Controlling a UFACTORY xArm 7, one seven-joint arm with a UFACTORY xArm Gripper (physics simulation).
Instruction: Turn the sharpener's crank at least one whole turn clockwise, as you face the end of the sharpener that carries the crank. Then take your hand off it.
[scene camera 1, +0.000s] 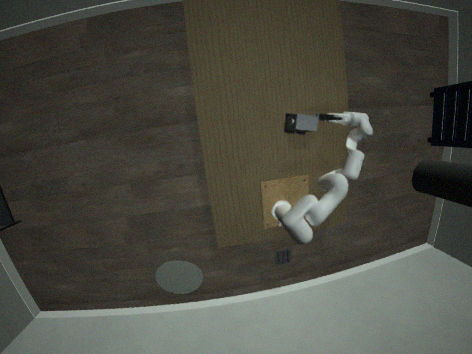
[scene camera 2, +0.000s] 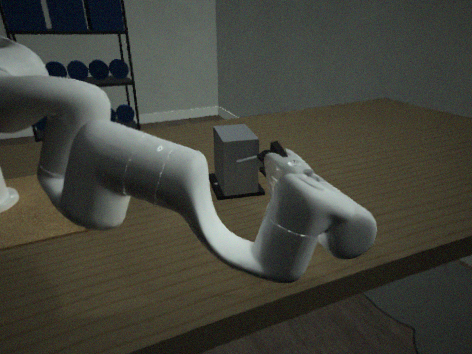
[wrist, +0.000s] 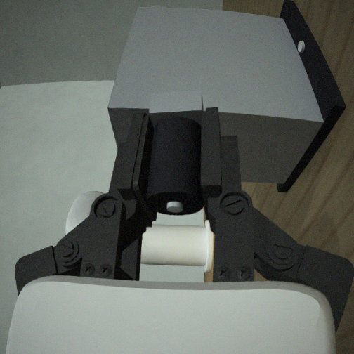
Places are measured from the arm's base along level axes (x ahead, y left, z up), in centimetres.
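Pixels of known places: gripper, fingertip midpoint: (scene camera 1: 317, 116) (scene camera 2: 264, 160); arm's base, origin of the base link: (scene camera 1: 281, 210).
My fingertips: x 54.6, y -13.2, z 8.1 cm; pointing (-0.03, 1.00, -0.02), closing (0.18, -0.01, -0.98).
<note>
For each thing: its top centre in the pictures, then the offset to it from my fingertips. "spot": a spot on its surface instead. Level surfaces: height alone.
- sharpener, surface spot: (scene camera 2: 237, 162) spot: dx -5.6, dy +0.4, dz +0.1 cm
- black base, surface spot: (scene camera 2: 241, 194) spot: dx -4.3, dy +2.2, dz -8.2 cm
- wooden table, its level: dz -8.9 cm
The sharpener (scene camera 1: 307, 122) (scene camera 2: 236, 162) (wrist: 210, 60) is a grey box, upright on a black base (scene camera 2: 241, 194) (wrist: 325, 89) on the table. Its light crank arm (scene camera 2: 247, 159) (wrist: 176, 101) runs sideways across the crank end, toward the right and slightly up in scene camera 2. At its outer end is a black cylindrical handle (wrist: 175, 160) with a pale pin in its end. My gripper (scene camera 1: 321, 117) (scene camera 2: 262, 161) (wrist: 180, 131) is shut on this handle, one finger along each side, tips close to the sharpener's end face. The handle is mostly hidden in both scene views.
The wooden table (scene camera 1: 250, 75) (scene camera 2: 350, 150) carries the arm's mounting board (scene camera 1: 287, 189) (scene camera 2: 35, 220). My arm (scene camera 1: 330, 197) (scene camera 2: 135, 160) curves round the crank side of the sharpener. A shelf rack (scene camera 2: 131, 60) stands beyond the table. A dark cylinder (scene camera 1: 445, 181) shows at the right.
</note>
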